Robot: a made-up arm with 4 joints. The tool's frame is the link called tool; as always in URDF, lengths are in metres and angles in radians. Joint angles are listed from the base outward. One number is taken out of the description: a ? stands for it. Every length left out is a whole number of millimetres.
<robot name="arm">
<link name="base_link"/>
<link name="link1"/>
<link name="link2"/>
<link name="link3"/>
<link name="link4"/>
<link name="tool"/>
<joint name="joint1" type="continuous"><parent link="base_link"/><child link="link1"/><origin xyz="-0.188 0.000 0.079"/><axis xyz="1 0 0"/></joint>
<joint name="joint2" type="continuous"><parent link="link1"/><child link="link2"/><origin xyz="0.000 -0.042 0.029"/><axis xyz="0 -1 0"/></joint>
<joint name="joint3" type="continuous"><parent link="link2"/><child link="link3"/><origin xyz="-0.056 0.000 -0.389"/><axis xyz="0 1 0"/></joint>
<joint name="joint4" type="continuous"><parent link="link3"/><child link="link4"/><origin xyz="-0.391 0.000 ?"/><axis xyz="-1 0 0"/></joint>
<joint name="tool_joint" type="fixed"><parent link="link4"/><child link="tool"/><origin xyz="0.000 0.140 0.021"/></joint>
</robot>
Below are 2 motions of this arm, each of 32 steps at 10 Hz.
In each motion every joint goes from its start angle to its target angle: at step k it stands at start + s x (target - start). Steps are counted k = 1, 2, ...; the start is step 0. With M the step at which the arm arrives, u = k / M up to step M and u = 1 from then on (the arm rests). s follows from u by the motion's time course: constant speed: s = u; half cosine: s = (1 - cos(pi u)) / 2; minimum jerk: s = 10 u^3 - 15 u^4 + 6 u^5.
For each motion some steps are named. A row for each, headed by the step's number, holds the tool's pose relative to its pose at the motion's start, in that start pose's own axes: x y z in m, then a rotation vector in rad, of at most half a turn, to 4 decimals.
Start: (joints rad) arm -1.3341 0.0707 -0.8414 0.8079
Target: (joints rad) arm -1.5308 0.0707 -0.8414 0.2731
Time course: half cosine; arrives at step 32
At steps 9, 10, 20, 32:
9: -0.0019 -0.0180 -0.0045 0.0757 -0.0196 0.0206
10: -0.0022 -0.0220 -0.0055 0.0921 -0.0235 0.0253
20: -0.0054 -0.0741 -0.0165 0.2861 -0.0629 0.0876
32: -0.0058 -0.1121 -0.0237 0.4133 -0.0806 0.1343

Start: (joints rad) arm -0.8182 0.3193 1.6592 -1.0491
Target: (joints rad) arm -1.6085 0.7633 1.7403 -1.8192
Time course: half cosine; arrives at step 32
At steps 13, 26, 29, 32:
13: -0.0328 0.0138 0.0151 0.1896 -0.2972 0.0177
26: -0.0975 0.0340 -0.0134 0.3915 -0.7166 0.2009
29: -0.1037 0.0359 -0.0207 0.4055 -0.7568 0.2313
32: -0.1057 0.0365 -0.0233 0.4098 -0.7702 0.2421

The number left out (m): 0.102
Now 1 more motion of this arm.
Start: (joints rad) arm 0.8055 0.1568 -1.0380 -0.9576
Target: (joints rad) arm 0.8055 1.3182 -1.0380 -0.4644
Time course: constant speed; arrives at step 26
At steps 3, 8, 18, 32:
3: -0.0033 -0.0820 -0.0664 -0.0568 -0.0802 0.1074
8: 0.0238 -0.2178 -0.1758 -0.1501 -0.2274 0.2761
18: 0.1945 -0.4581 -0.3697 -0.3228 -0.5703 0.5720
32: 0.4229 -0.5896 -0.4789 -0.4361 -0.8881 0.7649

